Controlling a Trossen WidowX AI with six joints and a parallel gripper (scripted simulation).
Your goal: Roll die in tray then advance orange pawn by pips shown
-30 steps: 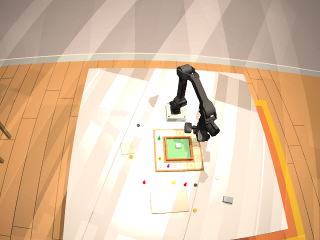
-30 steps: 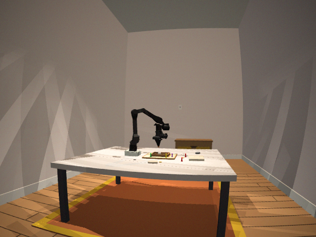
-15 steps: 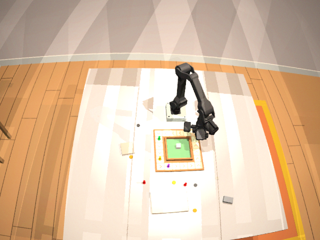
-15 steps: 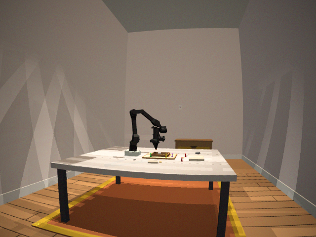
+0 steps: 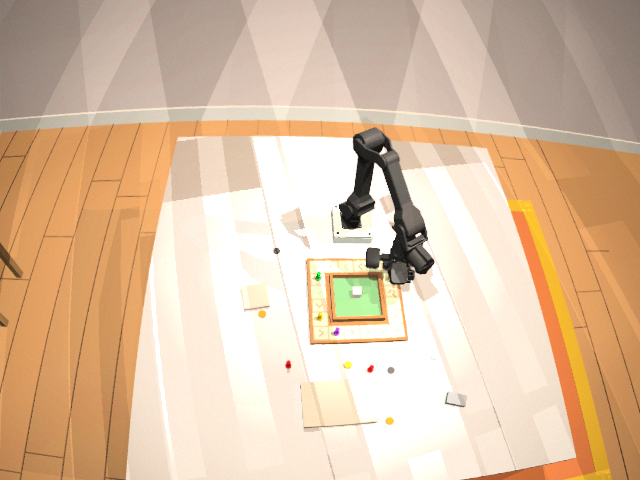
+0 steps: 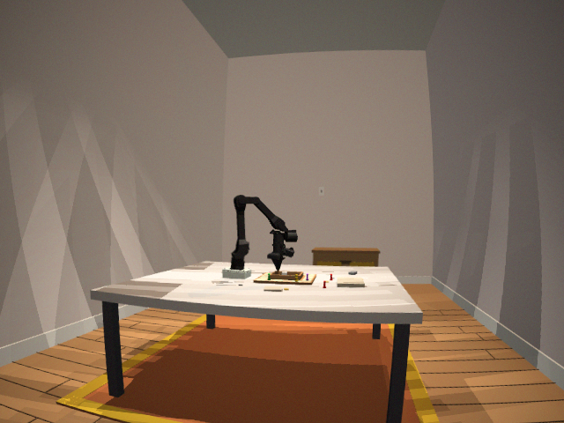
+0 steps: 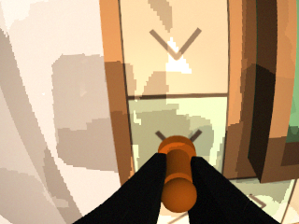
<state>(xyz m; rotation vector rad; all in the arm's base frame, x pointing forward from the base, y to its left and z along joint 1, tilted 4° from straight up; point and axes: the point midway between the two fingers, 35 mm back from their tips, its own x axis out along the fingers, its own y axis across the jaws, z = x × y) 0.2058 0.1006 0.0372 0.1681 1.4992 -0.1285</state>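
The orange pawn lies 1 cm above my gripper tip. Round my gripper tip: green tray (6 cm ahead, 12 cm to the right, 2 cm below); green pawn (1 cm behind, 22 cm to the right); white die (5 cm ahead, 12 cm to the right, 1 cm below).
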